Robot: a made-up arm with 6 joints. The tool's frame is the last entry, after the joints. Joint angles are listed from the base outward.
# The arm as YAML. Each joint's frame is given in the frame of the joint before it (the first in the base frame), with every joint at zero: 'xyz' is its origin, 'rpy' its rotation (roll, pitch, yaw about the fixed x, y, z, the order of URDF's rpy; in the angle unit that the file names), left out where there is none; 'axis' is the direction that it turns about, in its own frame. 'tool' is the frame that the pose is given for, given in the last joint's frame.
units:
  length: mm
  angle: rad
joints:
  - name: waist
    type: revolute
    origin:
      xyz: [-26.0, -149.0, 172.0]
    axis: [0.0, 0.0, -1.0]
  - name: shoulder
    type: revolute
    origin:
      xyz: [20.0, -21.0, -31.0]
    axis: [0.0, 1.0, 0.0]
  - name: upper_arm
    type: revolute
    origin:
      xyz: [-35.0, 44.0, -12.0]
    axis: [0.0, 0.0, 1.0]
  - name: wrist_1
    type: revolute
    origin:
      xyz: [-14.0, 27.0, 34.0]
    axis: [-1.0, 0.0, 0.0]
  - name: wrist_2
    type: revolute
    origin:
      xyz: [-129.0, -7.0, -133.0]
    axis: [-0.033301, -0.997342, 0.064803]
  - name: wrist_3
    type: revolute
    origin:
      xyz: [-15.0, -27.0, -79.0]
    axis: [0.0, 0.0, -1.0]
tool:
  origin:
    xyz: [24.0, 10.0, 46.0]
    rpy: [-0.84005, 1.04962, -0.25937]
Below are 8 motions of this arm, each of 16 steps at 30 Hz.
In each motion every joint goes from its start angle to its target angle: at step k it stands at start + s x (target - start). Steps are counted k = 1, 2, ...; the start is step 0. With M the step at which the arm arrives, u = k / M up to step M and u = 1 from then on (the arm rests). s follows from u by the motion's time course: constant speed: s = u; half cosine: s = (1 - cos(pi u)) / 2; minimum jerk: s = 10 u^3 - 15 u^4 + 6 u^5.
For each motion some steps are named. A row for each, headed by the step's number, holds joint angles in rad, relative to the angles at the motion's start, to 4 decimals.
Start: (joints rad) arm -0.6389 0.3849 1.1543 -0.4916 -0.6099 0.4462
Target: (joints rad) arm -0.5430 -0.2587 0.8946 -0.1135 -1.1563 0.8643
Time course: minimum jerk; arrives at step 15
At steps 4, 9, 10, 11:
4: 0.0117 -0.0784 -0.0316 0.0461 -0.0666 0.0510
9: 0.0655 -0.4393 -0.1773 0.2581 -0.3730 0.2854
10: 0.0758 -0.5085 -0.2052 0.2987 -0.4317 0.3304
11: 0.0842 -0.5652 -0.2281 0.3320 -0.4798 0.3671

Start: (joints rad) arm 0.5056 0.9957 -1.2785 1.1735 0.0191 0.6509
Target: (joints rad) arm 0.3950 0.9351 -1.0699 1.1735 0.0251 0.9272
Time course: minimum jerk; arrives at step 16
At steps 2, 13, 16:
2: -0.0018 -0.0010 0.0033 0.0000 0.0001 0.0044
13: -0.1052 -0.0576 0.1984 0.0000 0.0057 0.2628
16: -0.1106 -0.0606 0.2086 0.0000 0.0060 0.2763

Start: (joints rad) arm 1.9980 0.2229 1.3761 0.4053 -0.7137 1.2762
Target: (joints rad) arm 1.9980 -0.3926 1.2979 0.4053 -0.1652 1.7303
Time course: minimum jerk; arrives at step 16
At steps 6, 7, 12, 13, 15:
6: 0.0000 -0.1694 -0.0215 0.0000 0.1510 0.1250
7: 0.0000 -0.2364 -0.0300 0.0000 0.2106 0.1744
12: 0.0000 -0.5518 -0.0701 0.0000 0.4917 0.4071
13: 0.0000 -0.5855 -0.0744 0.0000 0.5218 0.4320
15: 0.0000 -0.6141 -0.0780 0.0000 0.5473 0.4531

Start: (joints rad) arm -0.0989 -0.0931 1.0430 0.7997 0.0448 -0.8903
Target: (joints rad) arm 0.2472 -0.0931 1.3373 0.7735 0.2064 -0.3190
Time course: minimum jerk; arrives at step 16
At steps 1, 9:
1: 0.0008 0.0000 0.0007 -0.0001 0.0004 0.0013
9: 0.2132 0.0000 0.1813 -0.0161 0.0995 0.3519

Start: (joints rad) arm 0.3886 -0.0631 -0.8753 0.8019 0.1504 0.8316
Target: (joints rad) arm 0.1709 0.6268 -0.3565 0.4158 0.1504 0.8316
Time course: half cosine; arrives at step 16
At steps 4, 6, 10, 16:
4: -0.0319 0.1010 0.0760 -0.0565 0.0000 0.0000
6: -0.0672 0.2129 0.1601 -0.1192 0.0000 0.0000
10: -0.1505 0.4770 0.3587 -0.2669 0.0000 0.0000
16: -0.2177 0.6899 0.5188 -0.3861 0.0000 0.0000

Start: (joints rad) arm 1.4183 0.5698 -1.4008 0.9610 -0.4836 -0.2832
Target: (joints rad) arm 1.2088 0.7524 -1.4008 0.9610 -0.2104 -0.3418
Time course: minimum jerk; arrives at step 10
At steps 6, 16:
6: -0.1430 0.1246 0.0000 0.0000 0.1865 -0.0400
16: -0.2095 0.1826 0.0000 0.0000 0.2732 -0.0586

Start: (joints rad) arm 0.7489 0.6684 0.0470 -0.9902 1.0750 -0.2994
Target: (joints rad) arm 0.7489 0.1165 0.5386 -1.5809 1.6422 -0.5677
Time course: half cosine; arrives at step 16
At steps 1, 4, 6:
1: 0.0000 -0.0053 0.0047 -0.0057 0.0054 -0.0026
4: 0.0000 -0.0808 0.0720 -0.0865 0.0831 -0.0393
6: 0.0000 -0.1703 0.1517 -0.1823 0.1751 -0.0828

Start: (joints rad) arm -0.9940 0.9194 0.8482 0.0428 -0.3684 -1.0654
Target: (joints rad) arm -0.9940 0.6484 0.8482 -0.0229 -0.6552 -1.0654
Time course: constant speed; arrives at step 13
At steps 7, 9, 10, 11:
7: 0.0000 -0.1459 0.0000 -0.0354 -0.1544 0.0000
9: 0.0000 -0.1876 0.0000 -0.0455 -0.1986 0.0000
10: 0.0000 -0.2085 0.0000 -0.0505 -0.2206 0.0000
11: 0.0000 -0.2293 0.0000 -0.0556 -0.2427 0.0000

